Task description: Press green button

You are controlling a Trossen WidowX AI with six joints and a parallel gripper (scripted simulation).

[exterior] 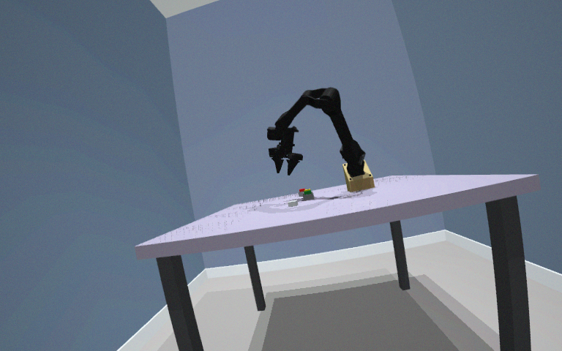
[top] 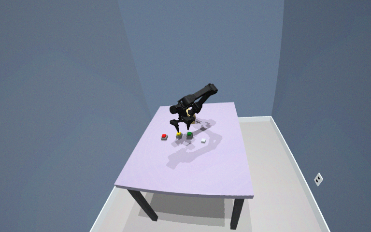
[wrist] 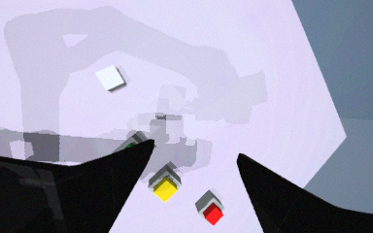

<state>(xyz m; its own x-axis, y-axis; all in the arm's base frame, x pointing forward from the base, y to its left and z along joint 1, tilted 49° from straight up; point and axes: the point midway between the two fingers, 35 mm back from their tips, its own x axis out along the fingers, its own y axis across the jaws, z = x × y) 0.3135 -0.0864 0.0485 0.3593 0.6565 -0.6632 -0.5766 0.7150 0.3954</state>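
My gripper tip is 10 cm above the green button, 9 cm past it and 2 cm to the right of it. From my gripper tip the other things lie so: yellow button (10 cm below, 10 cm behind, 7 cm to the right); red button (20 cm to the right, 10 cm below, 8 cm behind); small white block (14 cm to the left, 13 cm below, 2 cm behind).
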